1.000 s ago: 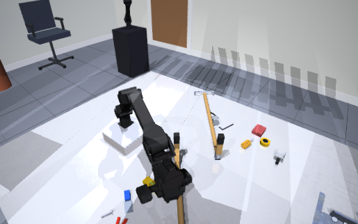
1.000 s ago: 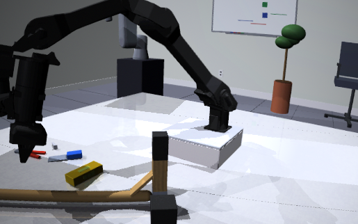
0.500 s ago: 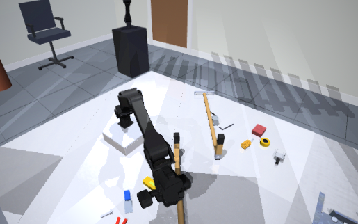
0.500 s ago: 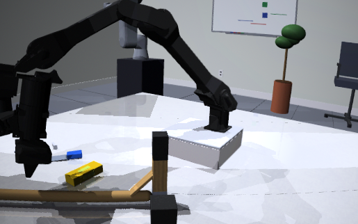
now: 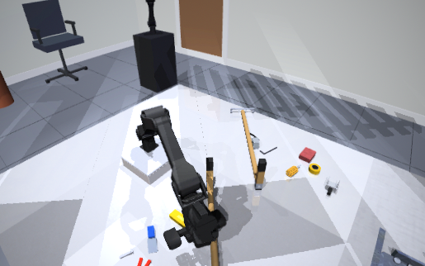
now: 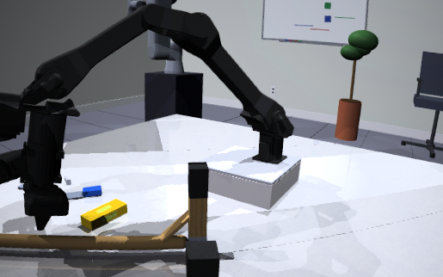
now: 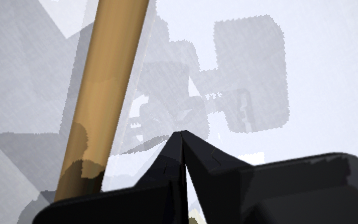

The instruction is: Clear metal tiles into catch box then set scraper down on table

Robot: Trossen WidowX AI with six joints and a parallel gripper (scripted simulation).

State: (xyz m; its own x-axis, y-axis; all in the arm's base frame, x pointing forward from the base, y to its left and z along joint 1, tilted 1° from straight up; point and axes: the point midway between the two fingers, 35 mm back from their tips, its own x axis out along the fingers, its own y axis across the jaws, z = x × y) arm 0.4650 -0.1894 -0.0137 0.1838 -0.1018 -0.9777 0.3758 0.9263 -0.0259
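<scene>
The long scraper lies 5 cm ahead of my gripper tip, 2 cm to the left of it and 5 cm above it. Round my gripper tip: yellow level 12 cm behind, 4 cm to the left; then orange piece 8 cm ahead, 51 cm to the left, 1 cm above; then blue-tipped block 14 cm behind, 8 cm to the right, 1 cm below.
</scene>
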